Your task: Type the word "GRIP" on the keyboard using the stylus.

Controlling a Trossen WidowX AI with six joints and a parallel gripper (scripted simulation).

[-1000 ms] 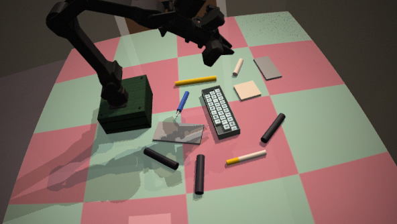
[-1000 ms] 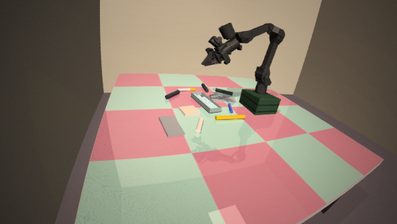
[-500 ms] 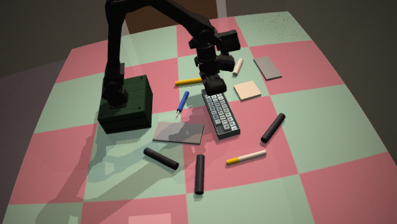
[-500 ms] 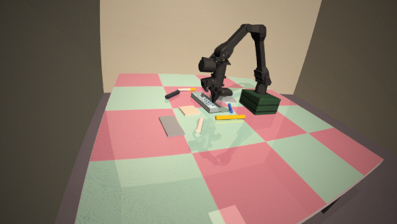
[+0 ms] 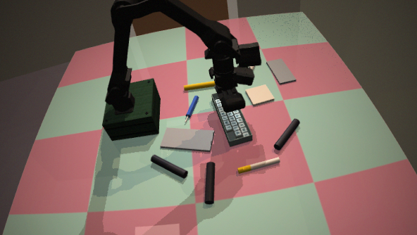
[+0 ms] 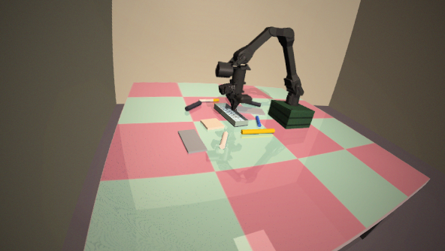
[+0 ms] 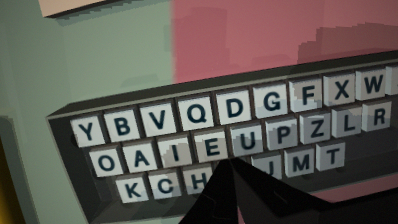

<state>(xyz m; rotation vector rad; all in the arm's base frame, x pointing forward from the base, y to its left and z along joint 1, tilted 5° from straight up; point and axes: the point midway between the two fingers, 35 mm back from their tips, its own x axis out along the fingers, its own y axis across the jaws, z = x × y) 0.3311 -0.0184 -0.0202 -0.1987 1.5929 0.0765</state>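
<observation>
Now: the blue stylus 130 mm behind my gripper tip, 30 mm below it and 20 mm to the left of it. Round my gripper tip: stylus tip (140 mm behind, 30 mm below, 10 mm to the right); yellow stick (150 mm to the left, 70 mm behind, 30 mm below); beige pad (120 mm ahead, 70 mm to the left, 30 mm below).
</observation>
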